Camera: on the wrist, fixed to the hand. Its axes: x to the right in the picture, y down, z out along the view.
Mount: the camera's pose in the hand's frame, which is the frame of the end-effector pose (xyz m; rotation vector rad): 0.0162 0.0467 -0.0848 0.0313 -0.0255 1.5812
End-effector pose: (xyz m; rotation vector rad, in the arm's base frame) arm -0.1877 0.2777 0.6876 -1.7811 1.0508 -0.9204
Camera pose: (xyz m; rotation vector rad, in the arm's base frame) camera -0.2697 0.2245 0.6788 -0.4695 1.8541 0.1066
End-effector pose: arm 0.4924 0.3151 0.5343 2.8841 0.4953 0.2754
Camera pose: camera 0.5035 0.2917 0.6290 -2.5276 1.8008 -0.3872
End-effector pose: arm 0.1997 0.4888 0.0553 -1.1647 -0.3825 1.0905
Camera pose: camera 0.2471 0.4559 -0.0241 -1.3616 0.7171 2.4129
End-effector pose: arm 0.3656 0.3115 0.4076 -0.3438 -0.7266 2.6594
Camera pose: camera 0.3653 0.3179 0.3097 0.6055 0.1975 -1.8883
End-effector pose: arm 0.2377 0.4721 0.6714 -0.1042 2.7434 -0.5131
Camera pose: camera 0.1925 0.5421 0.7234 1.7914 1.8991 -0.0464
